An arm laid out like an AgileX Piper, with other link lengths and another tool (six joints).
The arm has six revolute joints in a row. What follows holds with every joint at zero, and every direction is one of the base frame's. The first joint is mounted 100.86 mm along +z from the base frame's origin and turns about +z. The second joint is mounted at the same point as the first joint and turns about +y. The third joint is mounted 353 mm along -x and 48.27 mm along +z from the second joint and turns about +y. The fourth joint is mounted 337.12 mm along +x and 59.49 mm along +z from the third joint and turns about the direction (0.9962, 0, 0.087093). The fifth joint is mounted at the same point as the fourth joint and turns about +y. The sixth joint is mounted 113.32 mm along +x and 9.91 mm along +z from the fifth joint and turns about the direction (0.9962, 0, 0.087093). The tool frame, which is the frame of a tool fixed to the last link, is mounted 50.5 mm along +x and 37 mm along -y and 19.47 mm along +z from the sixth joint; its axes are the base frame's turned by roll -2.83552, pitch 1.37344 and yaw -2.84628 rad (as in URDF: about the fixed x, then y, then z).
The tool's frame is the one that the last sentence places.
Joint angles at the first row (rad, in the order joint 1, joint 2, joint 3, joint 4, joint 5, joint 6):
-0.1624 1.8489 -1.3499 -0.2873 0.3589 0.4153
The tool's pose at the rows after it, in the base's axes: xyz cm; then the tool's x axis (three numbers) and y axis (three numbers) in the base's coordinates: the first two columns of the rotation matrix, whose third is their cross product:
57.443 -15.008 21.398 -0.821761 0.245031 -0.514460 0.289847 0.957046 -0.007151
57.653 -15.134 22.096 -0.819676 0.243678 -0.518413 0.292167 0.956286 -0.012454
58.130 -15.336 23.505 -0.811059 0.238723 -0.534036 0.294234 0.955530 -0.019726
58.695 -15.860 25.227 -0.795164 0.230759 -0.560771 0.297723 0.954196 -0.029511
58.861 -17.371 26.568 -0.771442 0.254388 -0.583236 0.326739 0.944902 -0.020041
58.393 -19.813 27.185 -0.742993 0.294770 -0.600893 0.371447 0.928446 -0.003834
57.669 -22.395 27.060 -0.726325 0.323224 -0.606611 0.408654 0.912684 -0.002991
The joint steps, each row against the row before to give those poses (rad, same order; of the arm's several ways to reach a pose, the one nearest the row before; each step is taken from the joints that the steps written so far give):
0.0000 0.0000 0.0000 -0.0010 0.0024 0.0000
0.0000 0.0000 -0.0189 -0.0045 0.0157 0.0000
0.0000 0.0000 -0.0348 -0.0083 0.0182 0.0000
-0.0052 0.0011 -0.0393 -0.0141 0.0082 0.0001
-0.0235 0.0033 -0.0350 0.0001 0.0045 0.0078
-0.0412 0.0012 -0.0129 0.0000 -0.0108 0.0153
-0.0444 0.0046 0.0000 -0.0014 -0.0124 0.0001

